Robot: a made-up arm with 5 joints.
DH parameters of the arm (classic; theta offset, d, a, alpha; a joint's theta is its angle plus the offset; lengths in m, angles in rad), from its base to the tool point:
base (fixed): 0 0.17 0 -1.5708
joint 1: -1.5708 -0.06 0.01 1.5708
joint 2: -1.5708 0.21 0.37 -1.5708
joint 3: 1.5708 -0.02 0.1 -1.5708
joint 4: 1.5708 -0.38 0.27 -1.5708
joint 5: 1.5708 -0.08 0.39 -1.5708
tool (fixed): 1.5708 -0.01 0 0
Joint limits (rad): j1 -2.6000..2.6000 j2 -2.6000..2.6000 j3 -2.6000..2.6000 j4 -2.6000..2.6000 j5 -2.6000..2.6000
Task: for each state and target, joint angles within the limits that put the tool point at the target. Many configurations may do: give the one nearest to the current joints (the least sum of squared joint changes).
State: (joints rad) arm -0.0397 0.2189 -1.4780 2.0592 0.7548
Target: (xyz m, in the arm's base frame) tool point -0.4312 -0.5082 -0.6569
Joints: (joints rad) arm -0.8292 -0.3648 -1.4028 1.9551 0.6147
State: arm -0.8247 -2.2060 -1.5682 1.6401 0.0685
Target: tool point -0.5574 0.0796 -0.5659
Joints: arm -0.9229 -2.1992 -1.8339 1.5319 0.2366
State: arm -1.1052 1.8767 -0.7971 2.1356 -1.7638
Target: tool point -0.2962 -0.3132 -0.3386
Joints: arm -1.1356 1.7801 -1.2188 1.3135 -1.9616
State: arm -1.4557 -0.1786 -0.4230 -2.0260 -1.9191
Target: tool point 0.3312 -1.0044 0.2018
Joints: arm -1.2139 -0.6049 -0.7082 -1.9467 -1.9922
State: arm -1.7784 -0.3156 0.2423 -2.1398 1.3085
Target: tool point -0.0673 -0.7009 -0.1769
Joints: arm -1.7909 0.2051 -0.2599 -2.0568 1.7926
